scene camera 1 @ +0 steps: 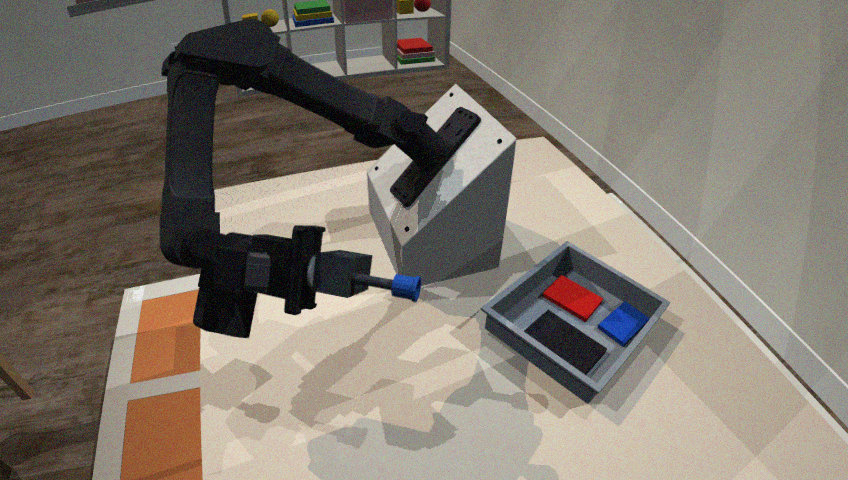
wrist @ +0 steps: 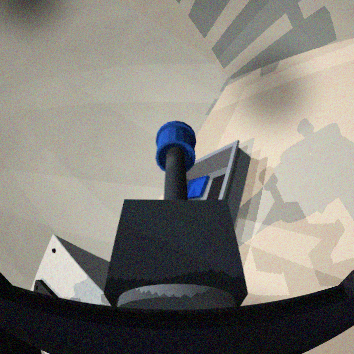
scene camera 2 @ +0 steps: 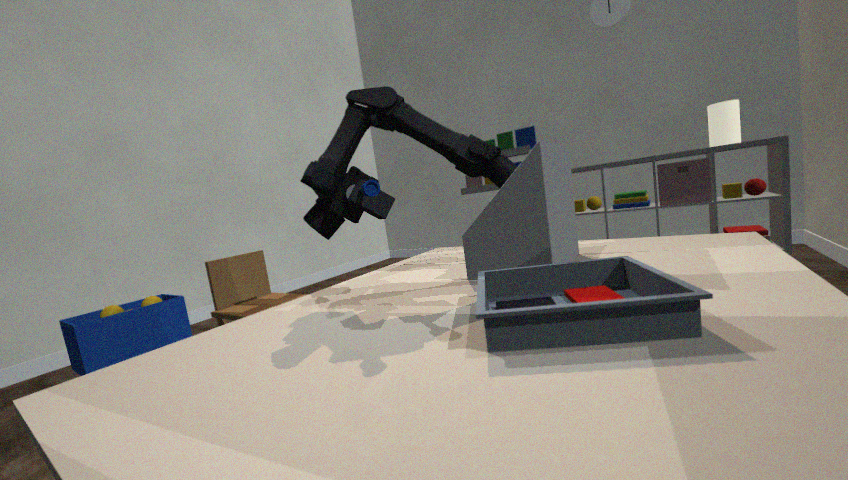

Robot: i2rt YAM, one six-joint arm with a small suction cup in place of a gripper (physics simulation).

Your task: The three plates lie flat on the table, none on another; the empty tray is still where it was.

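Places are measured from the arm's base along level axes (x ahead, y left, z up), in metres.
Pixels of known places: hand at its tool point: [scene camera 1: 418,289] [wrist: 175,138] [scene camera 2: 372,187]; arm's base at its link origin: [scene camera 1: 436,156] [scene camera 2: 518,186].
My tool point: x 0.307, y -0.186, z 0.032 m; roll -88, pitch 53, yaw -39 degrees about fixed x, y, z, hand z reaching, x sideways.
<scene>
For each thing: its top centre in the pictures, then the offset to it from my tool point. Level surfaces: height alone.
- grey tray at its top centre: [scene camera 2: 565,279] [scene camera 1: 581,305] [wrist: 186,198] dy +0.294, dx +0.002, dz -0.170 m
- table at its surface level: dz -0.220 m
- red plate at its top centre: [scene camera 2: 594,295] [scene camera 1: 573,295] dy +0.329, dx -0.047, dz -0.208 m
- blue plate at its top centre: [scene camera 1: 624,321] [wrist: 193,186] dy +0.371, dx +0.046, dz -0.208 m
- black plate at its top centre: [scene camera 2: 527,311] [scene camera 1: 562,343] [wrist: 217,198] dy +0.243, dx +0.028, dz -0.208 m
The grey tray [scene camera 1: 535,358] [scene camera 2: 595,330] [wrist: 240,172] stands on the table [scene camera 1: 666,440] [scene camera 2: 416,416] and holds three plates. The red plate [scene camera 1: 572,297] [scene camera 2: 593,293], the blue plate [scene camera 1: 623,322] [wrist: 198,187] and the black plate [scene camera 1: 565,341] [scene camera 2: 525,302] [wrist: 216,187] lie apart on its floor, none on another. The blue plate does not show in scene camera 2. My gripper, a blue suction cup [scene camera 1: 407,287] [scene camera 2: 370,188] [wrist: 175,142], is open and bare. It is high in the air, away from the tray, and points sideways.
The arm's sloped mounting block [scene camera 1: 458,231] [scene camera 2: 511,231] stands on the table beside the tray. Two orange panels [scene camera 1: 169,339] [scene camera 1: 160,440] in a pale frame are at the left in scene camera 1. A blue bin [scene camera 2: 127,336] and a wooden chair [scene camera 2: 238,276] stand beyond the table.
</scene>
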